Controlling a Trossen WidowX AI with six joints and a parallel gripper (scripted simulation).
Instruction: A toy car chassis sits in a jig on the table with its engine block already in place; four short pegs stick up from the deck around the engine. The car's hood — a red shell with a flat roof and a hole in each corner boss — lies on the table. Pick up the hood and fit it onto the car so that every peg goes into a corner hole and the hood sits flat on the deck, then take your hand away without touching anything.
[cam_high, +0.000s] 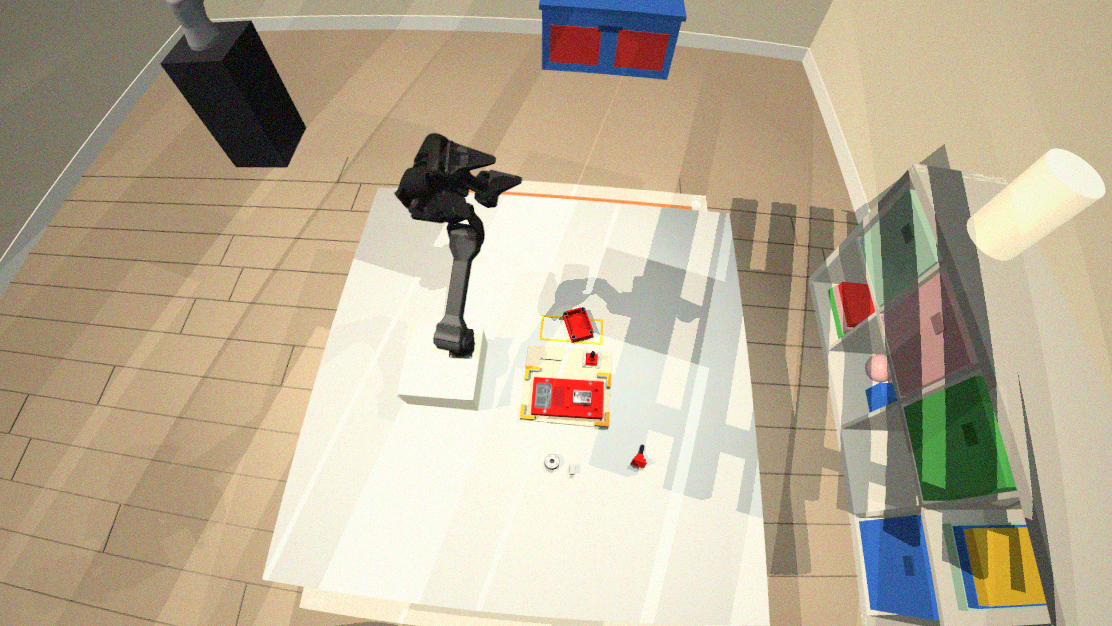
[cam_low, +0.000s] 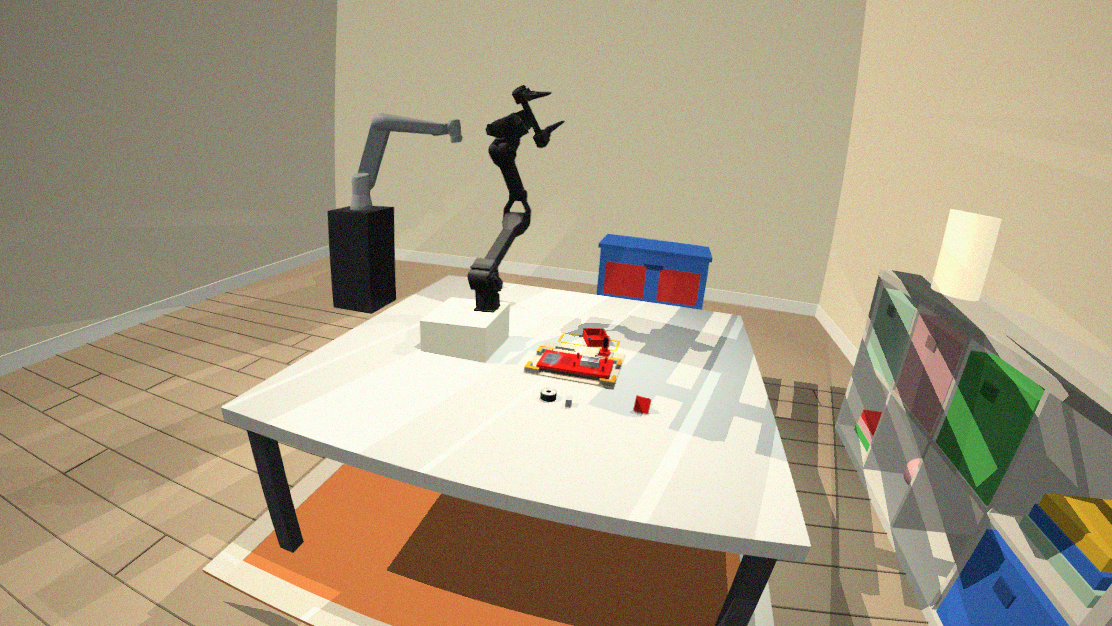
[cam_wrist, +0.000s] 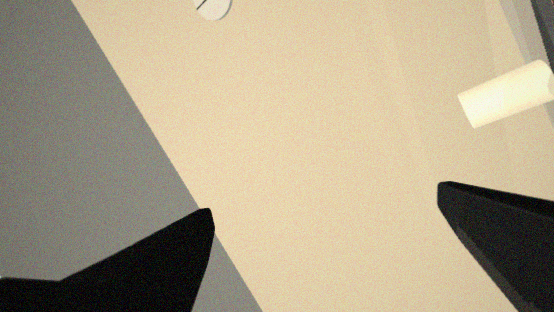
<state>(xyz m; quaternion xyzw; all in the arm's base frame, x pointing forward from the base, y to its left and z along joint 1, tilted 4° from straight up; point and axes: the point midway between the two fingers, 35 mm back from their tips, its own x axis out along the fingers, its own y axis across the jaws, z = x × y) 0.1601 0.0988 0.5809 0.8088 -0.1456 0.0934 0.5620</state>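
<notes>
The red hood lies 16 cm ahead of my gripper tip, 7 cm to the left of it and 71 cm below it. Round my gripper tip: grey engine block 18 cm ahead, 16 cm to the right, 69 cm below.
</notes>
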